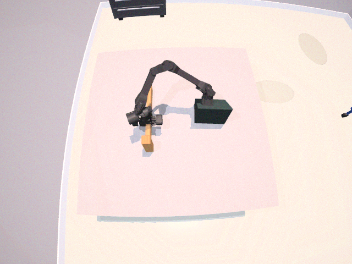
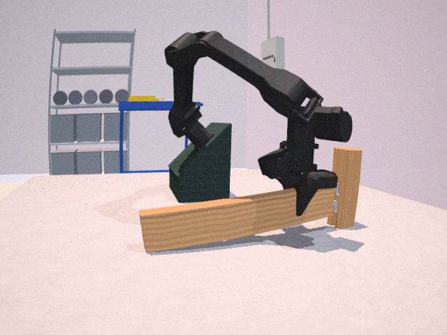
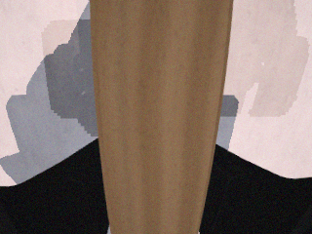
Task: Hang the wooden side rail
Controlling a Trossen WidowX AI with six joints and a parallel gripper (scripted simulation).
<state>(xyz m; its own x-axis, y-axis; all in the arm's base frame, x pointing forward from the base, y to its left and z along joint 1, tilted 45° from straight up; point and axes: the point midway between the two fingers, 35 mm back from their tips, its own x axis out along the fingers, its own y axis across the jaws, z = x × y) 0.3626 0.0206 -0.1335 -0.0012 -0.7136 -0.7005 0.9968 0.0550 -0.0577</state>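
The headboard post lies 140 mm to the left of my gripper tip, 40 mm above it and 10 mm behind it.
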